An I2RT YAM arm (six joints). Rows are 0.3 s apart.
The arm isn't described. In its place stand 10 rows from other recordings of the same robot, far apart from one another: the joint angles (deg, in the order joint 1, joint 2, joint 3, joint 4, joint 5, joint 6), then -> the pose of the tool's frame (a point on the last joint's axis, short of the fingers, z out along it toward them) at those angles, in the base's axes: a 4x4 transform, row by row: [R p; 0 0 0 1], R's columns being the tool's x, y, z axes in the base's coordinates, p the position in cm.
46.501 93.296 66.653 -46.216 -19.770 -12.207 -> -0.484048, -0.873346, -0.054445, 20.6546; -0.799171, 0.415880, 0.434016, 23.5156; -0.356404, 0.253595, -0.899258, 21.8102; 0, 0, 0, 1
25.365 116.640 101.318 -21.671 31.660 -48.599 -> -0.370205, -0.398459, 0.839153, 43.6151; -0.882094, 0.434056, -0.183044, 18.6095; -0.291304, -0.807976, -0.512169, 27.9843; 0, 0, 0, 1
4.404 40.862 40.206 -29.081 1.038 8.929 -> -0.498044, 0.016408, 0.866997, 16.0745; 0.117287, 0.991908, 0.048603, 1.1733; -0.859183, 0.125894, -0.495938, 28.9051; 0, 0, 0, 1
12.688 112.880 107.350 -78.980 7.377 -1.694 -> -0.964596, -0.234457, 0.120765, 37.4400; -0.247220, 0.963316, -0.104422, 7.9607; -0.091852, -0.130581, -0.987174, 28.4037; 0, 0, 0, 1
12.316 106.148 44.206 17.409 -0.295 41.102 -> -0.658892, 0.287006, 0.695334, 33.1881; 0.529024, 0.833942, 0.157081, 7.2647; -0.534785, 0.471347, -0.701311, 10.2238; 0, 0, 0, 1
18.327 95.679 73.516 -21.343 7.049 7.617 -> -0.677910, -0.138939, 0.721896, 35.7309; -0.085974, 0.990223, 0.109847, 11.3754; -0.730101, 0.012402, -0.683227, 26.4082; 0, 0, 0, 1
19.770 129.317 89.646 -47.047 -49.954 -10.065 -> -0.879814, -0.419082, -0.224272, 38.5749; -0.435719, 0.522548, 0.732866, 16.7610; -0.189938, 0.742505, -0.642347, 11.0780; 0, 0, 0, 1
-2.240 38.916 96.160 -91.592 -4.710 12.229 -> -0.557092, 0.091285, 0.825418, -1.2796; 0.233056, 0.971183, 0.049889, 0.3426; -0.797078, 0.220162, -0.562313, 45.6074; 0, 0, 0, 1
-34.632 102.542 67.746 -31.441 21.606 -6.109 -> -0.818006, 0.566626, 0.099001, 28.5404; 0.444731, 0.732169, -0.515890, -21.3054; -0.364802, -0.377973, -0.850915, 18.2644; 0, 0, 0, 1
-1.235 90.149 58.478 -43.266 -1.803 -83.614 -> -0.120664, -0.957939, 0.260370, 28.9138; -0.990933, 0.131848, 0.025857, -0.5113; -0.059099, -0.254889, -0.965163, 19.4114; 0, 0, 0, 1
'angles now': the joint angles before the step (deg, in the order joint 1, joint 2, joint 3, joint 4, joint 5, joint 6). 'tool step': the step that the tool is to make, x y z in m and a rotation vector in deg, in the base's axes. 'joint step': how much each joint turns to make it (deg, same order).
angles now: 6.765, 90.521, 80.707, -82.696, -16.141, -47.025
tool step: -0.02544, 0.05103, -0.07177, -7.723, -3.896, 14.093
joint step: 13.201, -2.122, -18.230, 17.967, 8.415, -0.700
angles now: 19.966, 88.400, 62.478, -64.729, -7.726, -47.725
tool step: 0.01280, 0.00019, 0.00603, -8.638, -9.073, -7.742
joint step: 0.634, -0.043, 1.311, 4.459, 11.584, 7.912
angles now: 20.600, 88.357, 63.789, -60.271, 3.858, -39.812
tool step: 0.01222, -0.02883, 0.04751, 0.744, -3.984, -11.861
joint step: -6.426, -1.727, 9.006, -7.125, 1.136, 5.354
